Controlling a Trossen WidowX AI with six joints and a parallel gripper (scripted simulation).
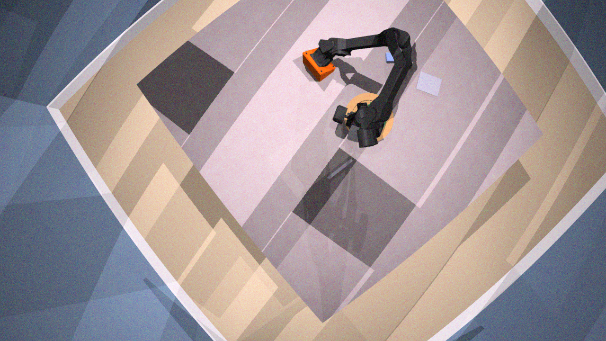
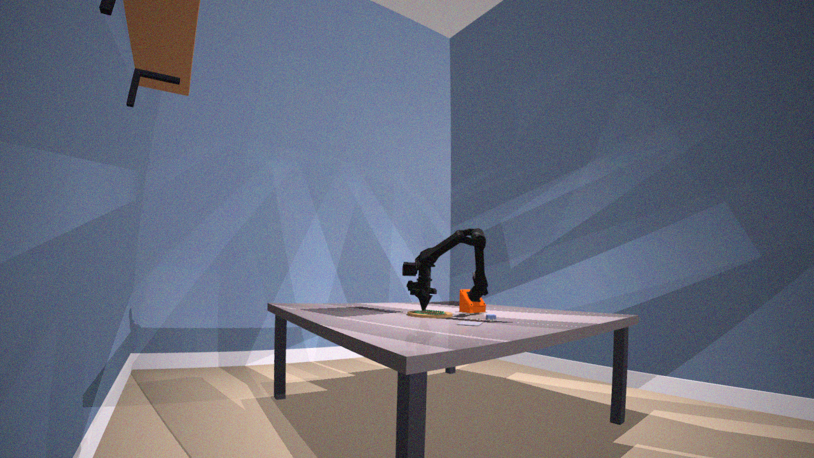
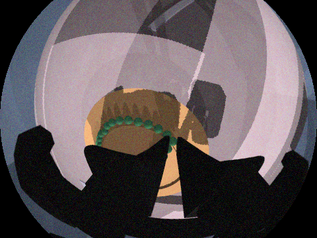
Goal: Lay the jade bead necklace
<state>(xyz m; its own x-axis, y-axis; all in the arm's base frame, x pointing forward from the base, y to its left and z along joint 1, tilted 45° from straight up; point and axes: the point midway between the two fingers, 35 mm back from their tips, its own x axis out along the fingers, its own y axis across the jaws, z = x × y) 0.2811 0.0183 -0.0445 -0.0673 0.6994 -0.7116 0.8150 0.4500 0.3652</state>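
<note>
Now: gripper tip 6 cm to the right of the round tan bead board, 1 cm short of it and 1 cm above it. From my gripper tip the other things lie so: white strip 15 cm to the right, 11 cm ahead, 1 cm below; pale square sheet 37 cm to the left, 3 cm ahead, 2 cm below; blue cube 29 cm to the left, 15 cm behind, 1 cm below.
</note>
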